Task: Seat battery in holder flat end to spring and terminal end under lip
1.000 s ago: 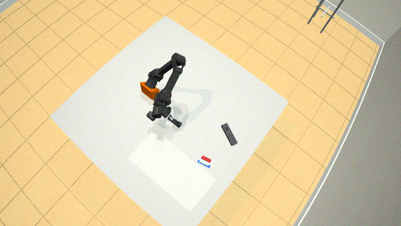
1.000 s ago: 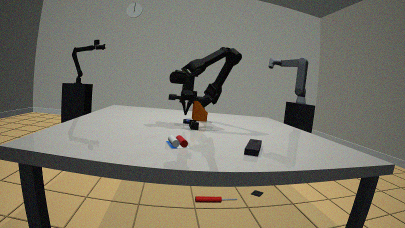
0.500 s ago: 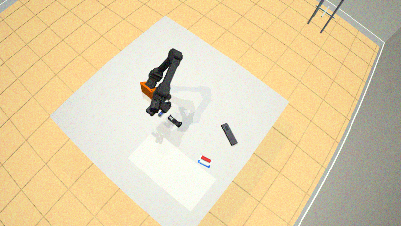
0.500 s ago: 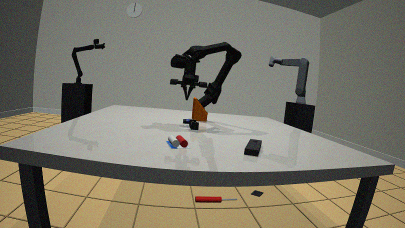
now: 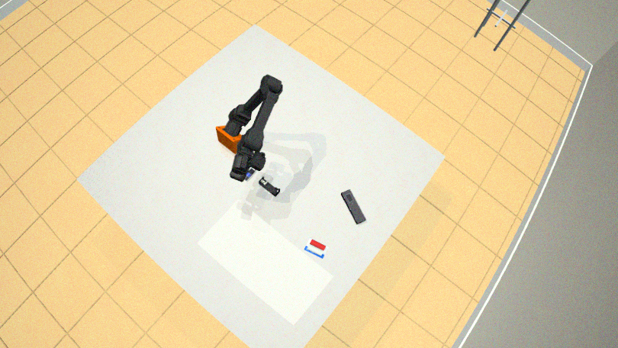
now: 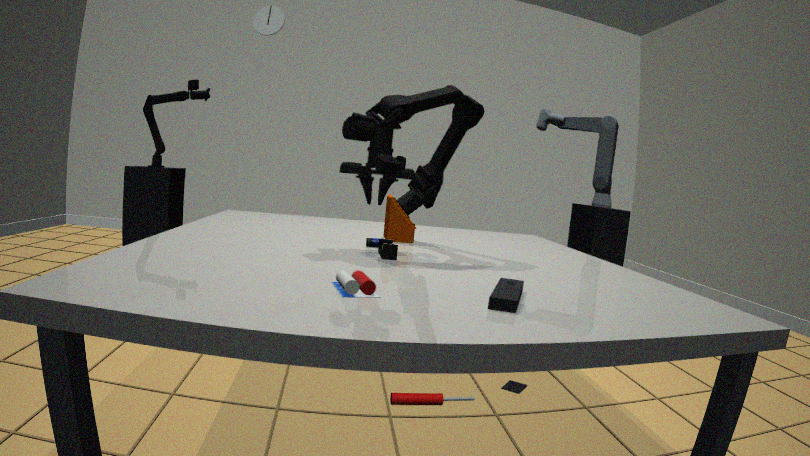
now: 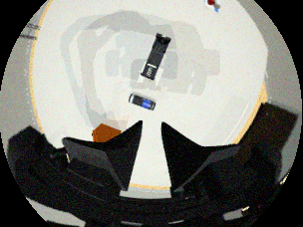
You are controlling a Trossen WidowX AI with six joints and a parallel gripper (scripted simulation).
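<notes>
Now: the battery 20 mm to the left of my gripper tip and 100 mm below it.
</notes>
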